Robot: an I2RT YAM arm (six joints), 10 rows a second.
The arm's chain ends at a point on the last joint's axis. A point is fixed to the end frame.
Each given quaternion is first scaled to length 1.
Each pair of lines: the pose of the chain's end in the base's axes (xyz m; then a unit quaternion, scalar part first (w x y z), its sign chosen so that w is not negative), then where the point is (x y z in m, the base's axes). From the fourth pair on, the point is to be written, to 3 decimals.
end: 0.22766, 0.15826, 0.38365, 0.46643, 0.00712, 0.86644, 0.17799
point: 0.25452 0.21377 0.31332
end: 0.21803, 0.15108, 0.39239, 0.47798, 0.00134, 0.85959, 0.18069
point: 0.24642 0.20693 0.32293
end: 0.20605, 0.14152, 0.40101, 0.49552, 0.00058, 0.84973, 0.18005
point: 0.23749 0.19732 0.33284
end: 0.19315, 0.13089, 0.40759, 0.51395, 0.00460, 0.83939, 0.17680
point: 0.228 0.186 0.341
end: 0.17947, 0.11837, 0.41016, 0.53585, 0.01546, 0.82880, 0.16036
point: 0.220 0.171 0.344
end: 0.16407, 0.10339, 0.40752, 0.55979, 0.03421, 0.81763, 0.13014
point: 0.211 0.151 0.342
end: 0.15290, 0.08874, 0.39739, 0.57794, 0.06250, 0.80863, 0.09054
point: 0.206 0.130 0.332
